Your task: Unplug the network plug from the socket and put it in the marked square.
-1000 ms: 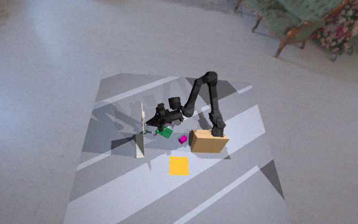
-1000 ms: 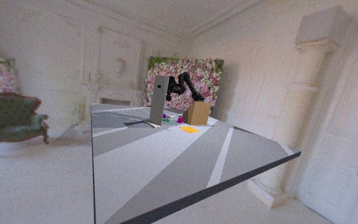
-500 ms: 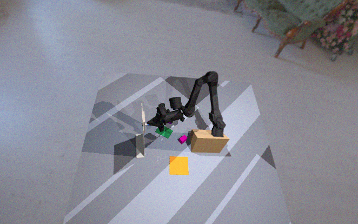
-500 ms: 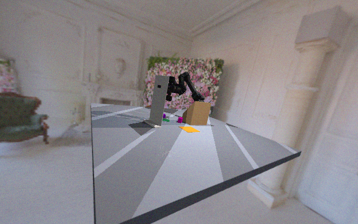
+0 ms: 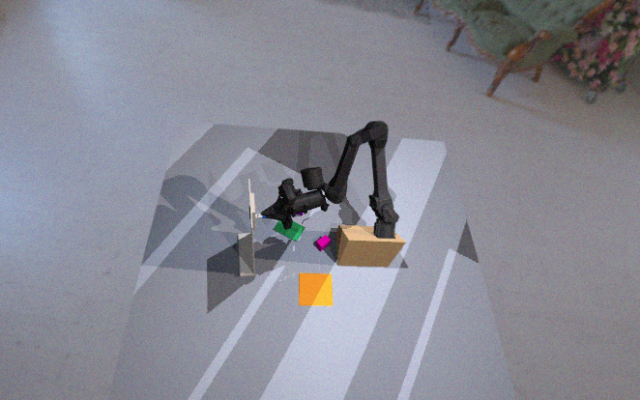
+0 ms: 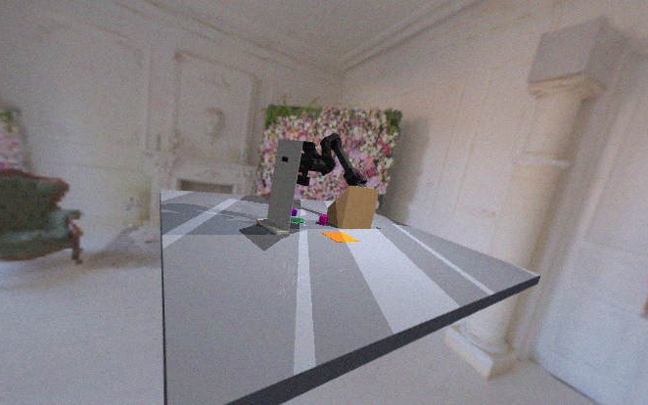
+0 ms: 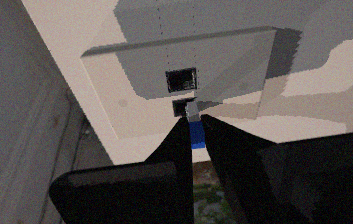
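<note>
Now: gripper tip 27 cm above the orange marked square, 21 cm past it and 13 cm to the right of it. The rest, counted from my gripper tip: upright panel: 11 cm below, 4 cm ahead; then blue network plug: right at my gripper tip.
</note>
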